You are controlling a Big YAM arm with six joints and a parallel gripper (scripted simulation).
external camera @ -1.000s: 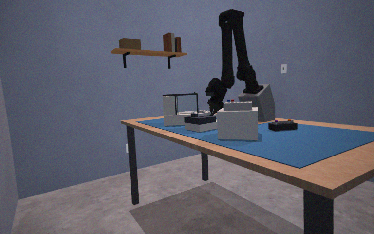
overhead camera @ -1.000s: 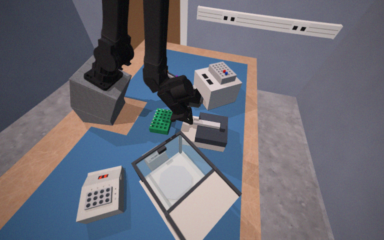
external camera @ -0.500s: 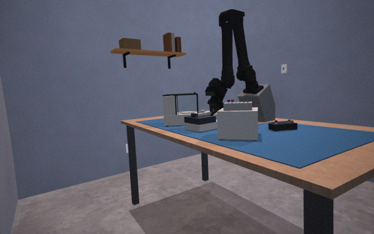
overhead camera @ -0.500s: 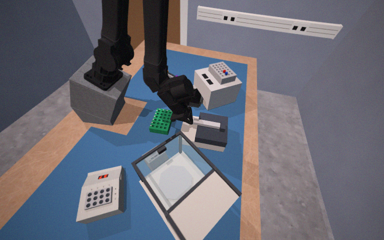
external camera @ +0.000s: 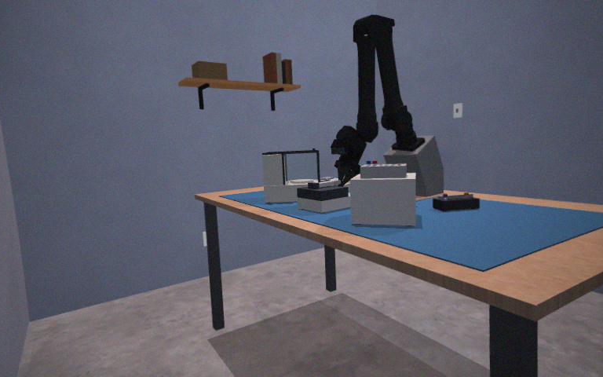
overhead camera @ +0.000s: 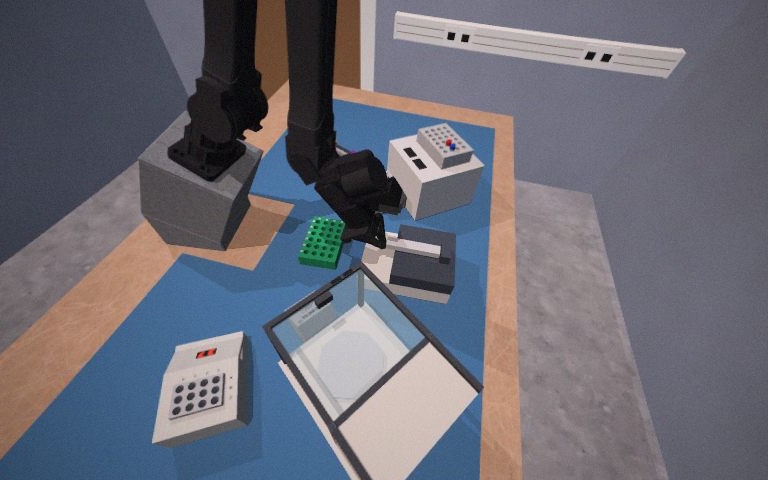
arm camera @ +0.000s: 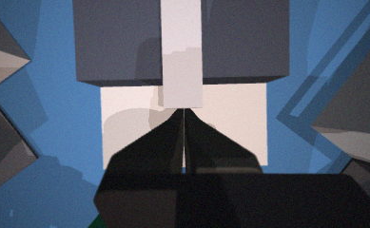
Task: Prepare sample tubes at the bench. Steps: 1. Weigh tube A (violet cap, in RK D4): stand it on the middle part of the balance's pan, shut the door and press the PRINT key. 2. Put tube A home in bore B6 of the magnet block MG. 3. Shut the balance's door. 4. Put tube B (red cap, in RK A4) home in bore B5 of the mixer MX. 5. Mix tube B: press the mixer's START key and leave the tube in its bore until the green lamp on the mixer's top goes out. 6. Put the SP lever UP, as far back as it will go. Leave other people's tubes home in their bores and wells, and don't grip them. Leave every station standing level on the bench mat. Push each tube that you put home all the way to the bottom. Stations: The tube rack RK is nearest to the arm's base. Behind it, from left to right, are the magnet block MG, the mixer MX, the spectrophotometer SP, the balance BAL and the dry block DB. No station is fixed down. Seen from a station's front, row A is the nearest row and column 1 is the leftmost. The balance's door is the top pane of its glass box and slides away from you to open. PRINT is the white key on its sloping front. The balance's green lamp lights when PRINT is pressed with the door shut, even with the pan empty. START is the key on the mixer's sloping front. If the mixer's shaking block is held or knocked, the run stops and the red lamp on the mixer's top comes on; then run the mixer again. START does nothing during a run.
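My hand is 6 cm short of the SP lever, 1 cm to the right of it and 1 cm below it. The rest, counted from my hand: green rack RK 15 cm behind, 6 cm below, 1 cm to the left; white print key 18 cm to the right, 10 cm behind, 1 cm below; green start key 19 cm to the left, 7 cm behind, 1 cm below.
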